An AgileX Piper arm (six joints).
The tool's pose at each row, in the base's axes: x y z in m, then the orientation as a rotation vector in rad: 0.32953, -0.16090, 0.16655, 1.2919, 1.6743, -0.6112; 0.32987, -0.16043, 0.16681, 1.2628, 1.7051, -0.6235; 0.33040, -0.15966, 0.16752, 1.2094, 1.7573, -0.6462; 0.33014, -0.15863, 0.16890, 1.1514, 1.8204, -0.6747; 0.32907, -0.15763, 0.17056, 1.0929, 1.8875, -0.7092; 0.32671, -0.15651, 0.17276, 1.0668, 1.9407, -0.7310; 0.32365, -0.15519, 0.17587, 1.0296, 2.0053, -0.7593; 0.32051, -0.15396, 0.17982, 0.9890, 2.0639, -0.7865
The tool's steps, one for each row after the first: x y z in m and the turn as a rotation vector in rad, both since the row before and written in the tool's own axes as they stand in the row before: -0.00001, 0.00051, -0.00038, -0.0063, 0.0052, -0.0353; -0.00029, 0.00084, -0.00076, -0.0109, 0.0073, -0.0625; -0.00070, 0.00025, -0.00157, -0.0076, 0.0134, -0.0728; -0.00079, -0.00054, -0.00200, -0.0021, 0.0169, -0.0774; -0.00076, -0.00171, -0.00286, 0.0050, 0.0255, -0.0488; -0.00105, -0.00237, -0.00375, 0.0057, 0.0290, -0.0622; -0.00148, -0.00270, -0.00418, 0.0041, 0.0240, -0.0600
